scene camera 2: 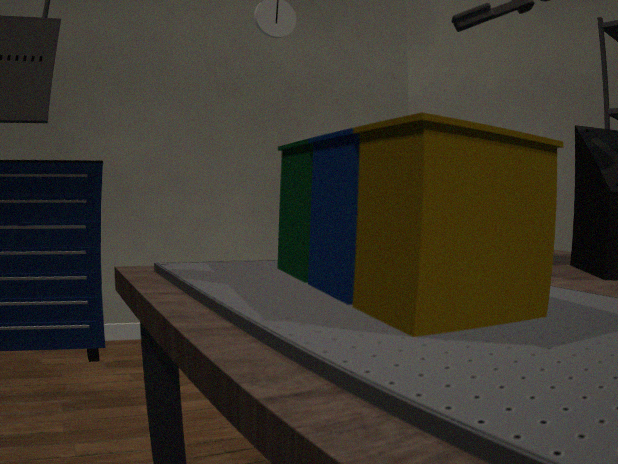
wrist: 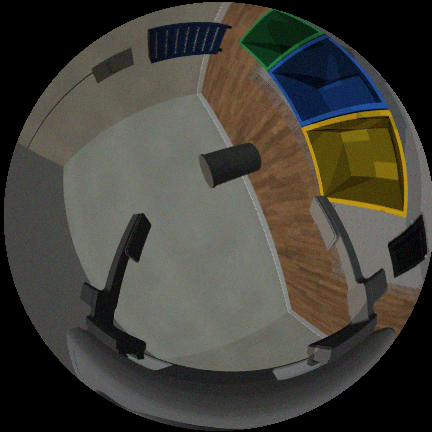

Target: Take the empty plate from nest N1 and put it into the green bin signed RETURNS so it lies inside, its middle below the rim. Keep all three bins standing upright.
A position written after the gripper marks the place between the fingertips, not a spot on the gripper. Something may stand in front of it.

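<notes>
The wrist view shows the gripper (wrist: 225,209) and a blue bin (wrist: 318,85). Visible in scene camera 2: a green bin (scene camera 2: 297,158), together with the blue bin (scene camera 2: 335,172).
</notes>
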